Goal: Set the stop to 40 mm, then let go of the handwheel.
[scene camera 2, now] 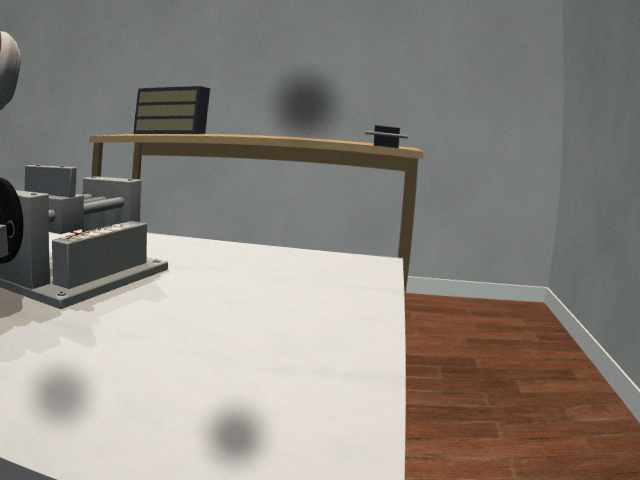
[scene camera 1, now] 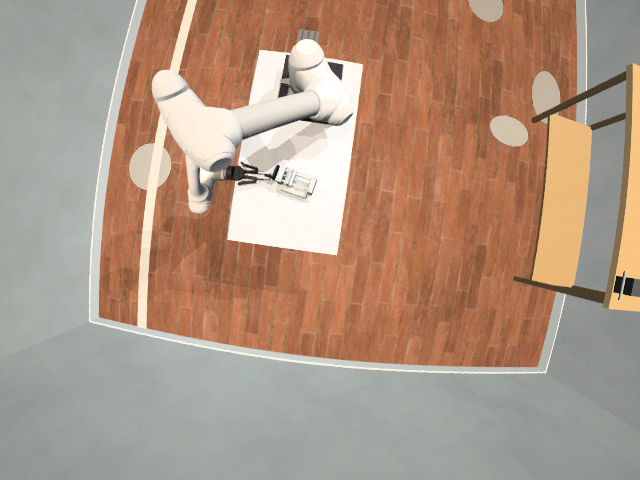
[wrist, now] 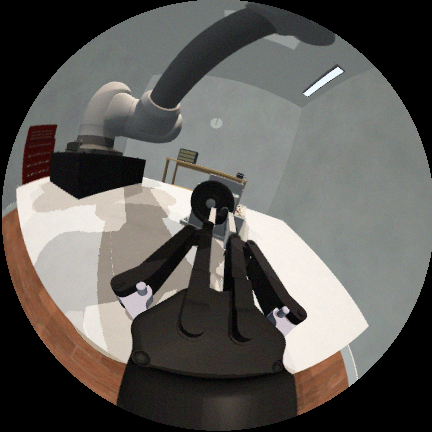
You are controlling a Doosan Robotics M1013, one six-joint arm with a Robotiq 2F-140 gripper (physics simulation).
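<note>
The stop device stands on the white table [scene camera 1: 284, 227] [scene camera 2: 289, 330] [wrist: 300, 280]. Its black handwheel [scene camera 1: 276, 171] [scene camera 2: 10, 198] [wrist: 200, 198] faces my gripper [scene camera 1: 270, 176] [wrist: 219, 217]. The gripper is shut on the wheel's crank handle, low and right of the hub in the wrist view; the fingertips partly hide the handle. In the scene camera 2 view the stop block [scene camera 2: 67, 212] sits on the rods [scene camera 2: 105, 204], between the wheel-side plate [scene camera 2: 35, 237] and the far end plate [scene camera 2: 131, 198]. The scale [scene camera 2: 111, 229] has a red mark near its wheel-side end; its numbers are unreadable.
The arm's black base box [wrist: 95, 172] stands on the table, left in the wrist view. A wooden bench [scene camera 1: 563, 201] [scene camera 2: 258, 142] stands away from the table, with a drawer box [scene camera 2: 165, 110] and a small black object [scene camera 2: 386, 136]. A red cabinet [wrist: 39, 152] is at far left.
</note>
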